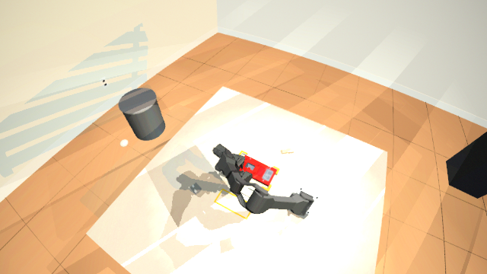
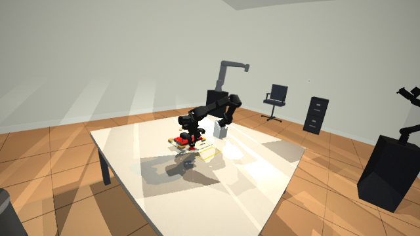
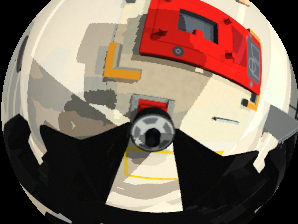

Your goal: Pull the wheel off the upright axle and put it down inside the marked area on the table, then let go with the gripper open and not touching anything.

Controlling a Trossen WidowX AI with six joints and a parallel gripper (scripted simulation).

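My gripper tip is 10 mm above the pale hub.
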